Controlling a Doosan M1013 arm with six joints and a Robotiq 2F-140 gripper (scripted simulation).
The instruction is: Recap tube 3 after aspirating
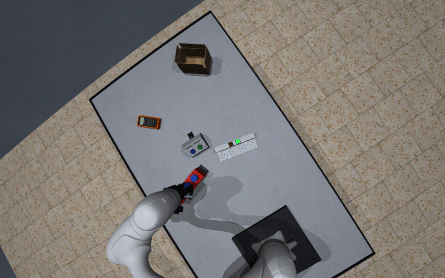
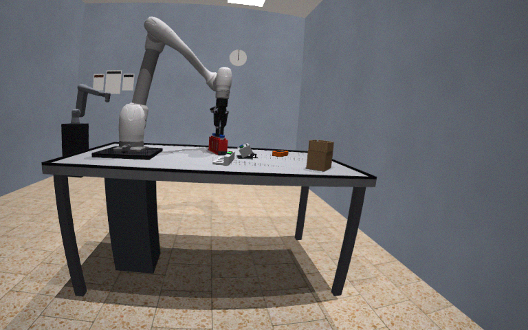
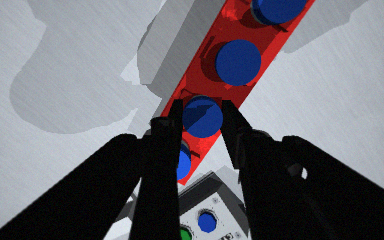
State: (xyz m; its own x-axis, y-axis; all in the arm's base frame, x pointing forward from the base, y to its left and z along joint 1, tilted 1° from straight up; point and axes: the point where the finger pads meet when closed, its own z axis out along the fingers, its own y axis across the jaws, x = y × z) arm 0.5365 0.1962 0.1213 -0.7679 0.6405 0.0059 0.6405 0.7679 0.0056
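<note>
My hand is 30 mm above the blue cap. The rest, counted from my hand: key housing: 160 mm ahead, 120 mm to the right, 90 mm below; then green ready key: 140 mm to the right, 140 mm ahead, 70 mm below; then blue cycle key: 140 mm ahead, 100 mm to the right, 70 mm below.
</note>
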